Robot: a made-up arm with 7 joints.
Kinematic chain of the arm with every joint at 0, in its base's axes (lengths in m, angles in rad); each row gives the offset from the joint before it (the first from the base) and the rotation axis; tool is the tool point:
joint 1: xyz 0 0.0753 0 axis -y
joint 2: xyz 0 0.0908 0 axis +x
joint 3: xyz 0 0 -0.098 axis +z
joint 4: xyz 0 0 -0.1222 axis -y
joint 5: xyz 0 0 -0.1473 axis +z
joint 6: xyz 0 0 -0.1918 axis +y
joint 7: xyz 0 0 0 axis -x
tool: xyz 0 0 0
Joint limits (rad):
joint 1: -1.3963..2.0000
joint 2: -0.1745..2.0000
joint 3: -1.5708..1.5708
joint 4: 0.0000..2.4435
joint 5: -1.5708..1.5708
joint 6: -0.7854..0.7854
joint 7: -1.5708..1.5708
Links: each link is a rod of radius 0.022 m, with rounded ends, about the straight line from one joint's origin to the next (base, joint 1, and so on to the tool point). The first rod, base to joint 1, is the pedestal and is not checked.
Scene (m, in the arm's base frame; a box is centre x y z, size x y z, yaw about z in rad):
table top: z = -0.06
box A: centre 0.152 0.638 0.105 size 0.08 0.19 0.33 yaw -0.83
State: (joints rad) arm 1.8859 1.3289 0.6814 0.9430 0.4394 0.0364 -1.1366
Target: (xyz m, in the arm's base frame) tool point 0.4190 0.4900 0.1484
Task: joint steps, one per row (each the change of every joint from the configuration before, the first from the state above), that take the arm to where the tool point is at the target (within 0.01 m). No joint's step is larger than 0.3 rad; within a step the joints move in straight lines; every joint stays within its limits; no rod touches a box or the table.
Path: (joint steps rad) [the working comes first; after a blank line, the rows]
Joints at the target: 1.6702 0.5250 0.5424 0.3740 0.4394 0.0364 -1.1366
Straight joint move there: touches box A.

1: 0.0380 -0.2756 -0.1476 0.1524 0.0874 -0.1075 0.1007
2: 0.0381 -0.2757 -0.1477 0.1524 0.0873 -0.1076 0.1007
3: 0.0380 -0.2756 -0.1476 0.1524 0.0874 -0.1075 0.1007
4: -0.0825 0.0057 0.0760 -0.2566 -0.0655 0.0806 -0.0755
5: -0.0824 0.0058 0.0759 -0.2565 -0.0656 0.0807 -0.0755
6: -0.0825 0.0057 0.0760 -0.2566 -0.0655 0.0806 -0.0756
7: -0.0824 0.0058 0.0760 -0.2565 -0.0655 0.0807 -0.0755

